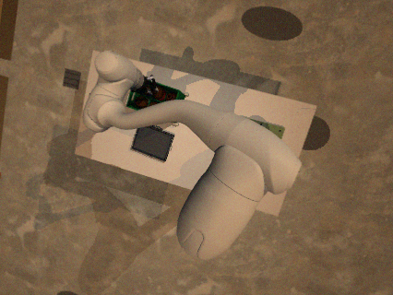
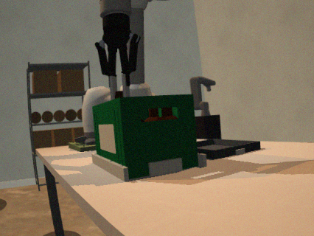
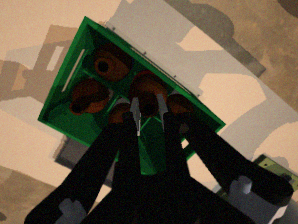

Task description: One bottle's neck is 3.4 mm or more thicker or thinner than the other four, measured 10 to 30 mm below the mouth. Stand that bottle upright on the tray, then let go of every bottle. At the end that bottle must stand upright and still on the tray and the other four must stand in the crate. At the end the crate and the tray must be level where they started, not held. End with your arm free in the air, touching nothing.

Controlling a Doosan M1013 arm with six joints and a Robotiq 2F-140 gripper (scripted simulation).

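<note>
Now: hand 9 cm above the brown bottle. Also, from my hand: green crate (4 cm to the left, 13 cm below); then dark tray (2 cm behind, 31 cm to the left, 20 cm below).
</note>
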